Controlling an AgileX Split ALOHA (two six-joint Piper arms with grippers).
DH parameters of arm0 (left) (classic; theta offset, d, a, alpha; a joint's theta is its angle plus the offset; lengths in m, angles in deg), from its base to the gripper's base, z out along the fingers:
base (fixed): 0 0 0 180
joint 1: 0 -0.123 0 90
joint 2: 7.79 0 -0.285 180
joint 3: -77.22 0 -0.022 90
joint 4: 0 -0.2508 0 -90
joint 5: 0 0 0.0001 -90
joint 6: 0 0.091 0 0
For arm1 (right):
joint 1: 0 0.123 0 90
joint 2: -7.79 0 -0.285 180
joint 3: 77.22 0 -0.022 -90
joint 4: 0 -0.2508 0 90
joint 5: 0 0 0.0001 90
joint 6: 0 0.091 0 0
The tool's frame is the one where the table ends.
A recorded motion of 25 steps. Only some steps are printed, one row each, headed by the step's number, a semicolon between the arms.
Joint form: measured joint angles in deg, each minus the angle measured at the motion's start. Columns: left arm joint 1, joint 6, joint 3, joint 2, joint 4, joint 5; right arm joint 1, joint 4, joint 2, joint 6, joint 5, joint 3.
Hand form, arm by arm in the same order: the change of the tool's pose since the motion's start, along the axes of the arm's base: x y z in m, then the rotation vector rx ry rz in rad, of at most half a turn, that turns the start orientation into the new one. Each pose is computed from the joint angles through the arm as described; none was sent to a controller.
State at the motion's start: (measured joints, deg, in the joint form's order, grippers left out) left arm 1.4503 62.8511 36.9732 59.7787 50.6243 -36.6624; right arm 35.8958 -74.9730 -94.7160 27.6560 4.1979 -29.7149
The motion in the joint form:
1: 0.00 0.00 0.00 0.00 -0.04 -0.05; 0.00 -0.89 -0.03 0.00 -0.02 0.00
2: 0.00 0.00 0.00 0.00 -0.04 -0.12; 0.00 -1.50 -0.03 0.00 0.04 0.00
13: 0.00 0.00 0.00 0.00 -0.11 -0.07; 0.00 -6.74 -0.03 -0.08 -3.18 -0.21
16: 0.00 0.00 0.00 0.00 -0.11 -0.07; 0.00 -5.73 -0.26 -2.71 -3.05 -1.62
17: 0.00 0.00 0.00 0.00 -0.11 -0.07; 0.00 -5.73 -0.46 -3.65 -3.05 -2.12
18: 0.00 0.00 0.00 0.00 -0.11 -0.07; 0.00 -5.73 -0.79 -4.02 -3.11 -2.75
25: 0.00 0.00 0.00 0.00 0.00 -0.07; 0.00 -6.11 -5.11 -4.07 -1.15 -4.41
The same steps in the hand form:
1: -0.0001 0.0000 -0.0001 0.0005 0.0005 -0.0009; 0.0001 0.0001 -0.0001 0.0058 0.0047 -0.0136
2: -0.0001 -0.0001 -0.0001 0.0002 0.0013 -0.0018; 0.0000 0.0002 0.0000 0.0107 0.0086 -0.0223
13: -0.0001 0.0000 -0.0001 0.0016 0.0007 -0.0015; 0.0048 -0.0025 0.0011 0.0175 -0.0051 -0.1278
16: -0.0001 0.0000 -0.0001 0.0016 0.0007 -0.0015; 0.0103 0.0017 0.0048 0.0076 -0.0403 -0.0717
17: -0.0001 0.0000 -0.0001 0.0016 0.0007 -0.0015; 0.0123 0.0032 0.0056 0.0046 -0.0499 -0.0575
18: -0.0001 0.0000 -0.0001 0.0016 0.0007 -0.0015; 0.0148 0.0049 0.0063 0.0047 -0.0568 -0.0526
25: -0.0001 -0.0001 0.0000 -0.0003 0.0008 -0.0009; 0.0188 0.0115 -0.0085 -0.0010 0.0038 -0.0403

